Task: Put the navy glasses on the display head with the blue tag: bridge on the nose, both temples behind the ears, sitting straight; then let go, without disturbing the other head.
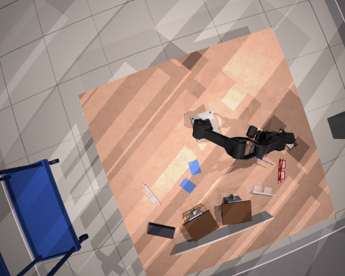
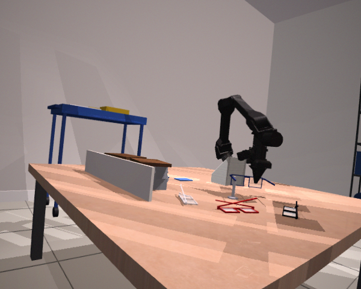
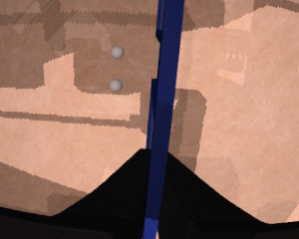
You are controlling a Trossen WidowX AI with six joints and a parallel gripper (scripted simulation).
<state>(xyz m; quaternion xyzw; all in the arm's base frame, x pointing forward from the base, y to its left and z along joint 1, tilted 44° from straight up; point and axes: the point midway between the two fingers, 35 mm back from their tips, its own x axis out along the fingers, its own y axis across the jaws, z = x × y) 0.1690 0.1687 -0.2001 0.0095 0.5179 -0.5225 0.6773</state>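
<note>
Now: the grey peg stand 120 mm ahead of my gripper tip, 20 mm to the right of it and 30 mm below it. Also, from my gripper tip: dark case (320 mm ahead, 730 mm to the right, 40 mm below).
</note>
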